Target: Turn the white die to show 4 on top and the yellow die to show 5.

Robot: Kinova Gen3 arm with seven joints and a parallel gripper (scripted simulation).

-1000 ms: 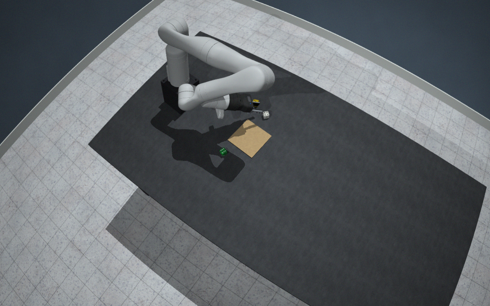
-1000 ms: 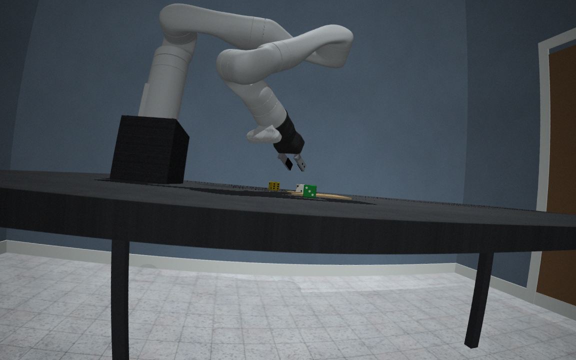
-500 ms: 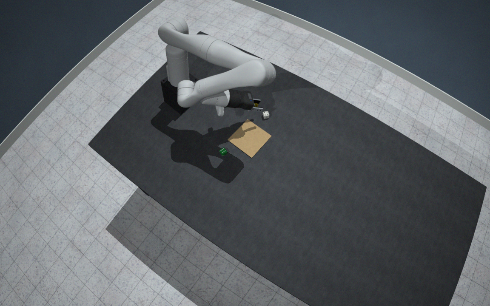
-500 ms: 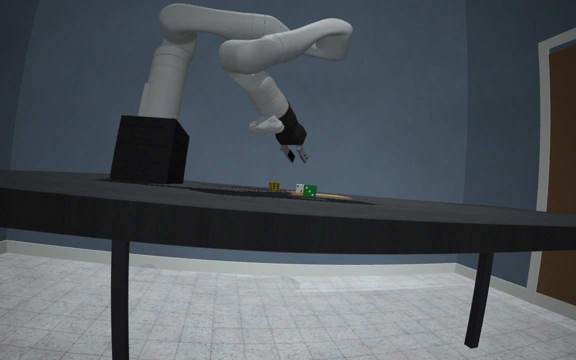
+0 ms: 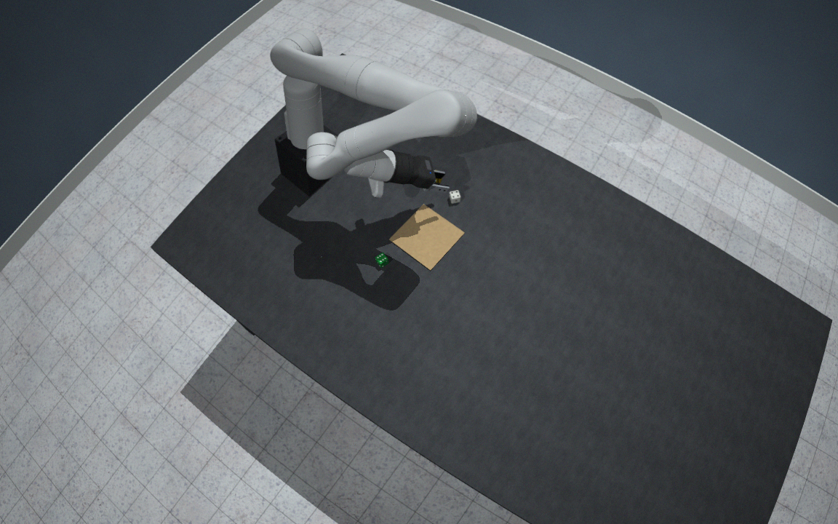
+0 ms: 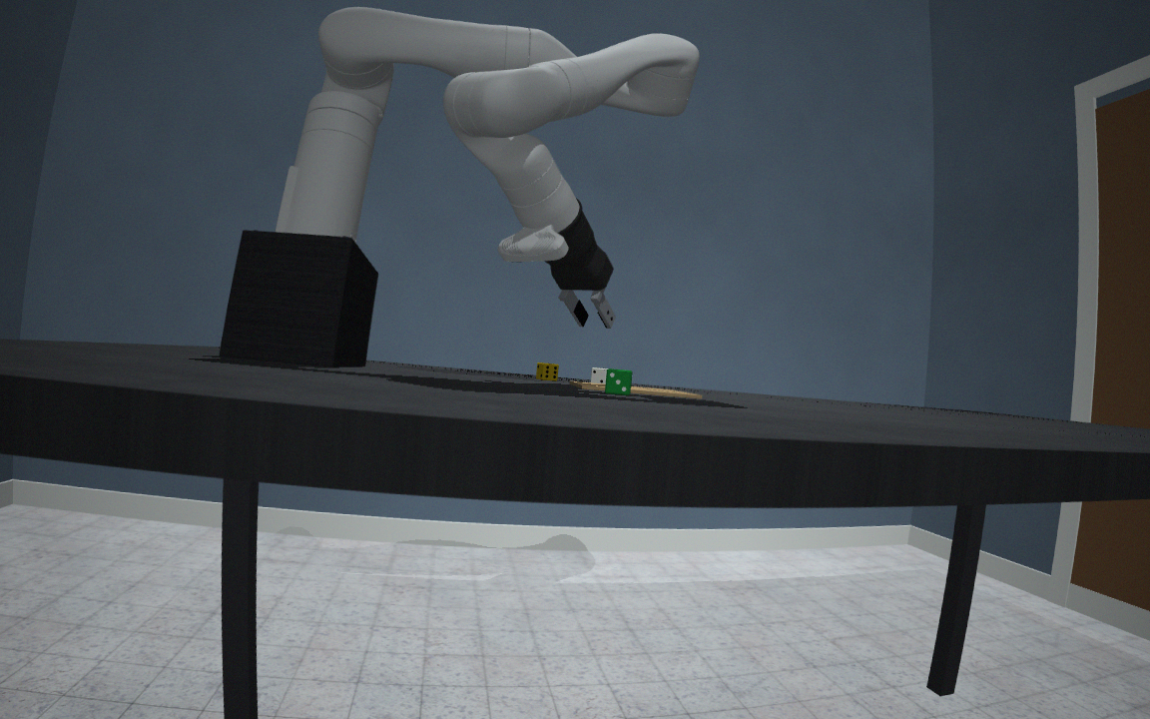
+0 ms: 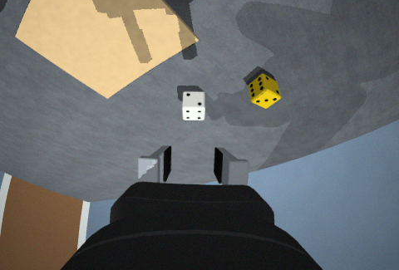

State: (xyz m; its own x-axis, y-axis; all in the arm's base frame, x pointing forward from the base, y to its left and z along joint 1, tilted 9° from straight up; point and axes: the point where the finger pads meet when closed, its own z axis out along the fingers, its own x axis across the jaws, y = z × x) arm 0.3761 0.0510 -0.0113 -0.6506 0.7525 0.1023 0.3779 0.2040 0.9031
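My hand is 90 mm above the white die, 30 mm to the right of it and 30 mm short of it. Round my hand: green die 230 mm to the right, 90 mm below, 40 mm behind; yellow die 90 mm below, 70 mm to the left, 40 mm behind; tan mat 110 mm to the right, 100 mm below, 20 mm ahead.
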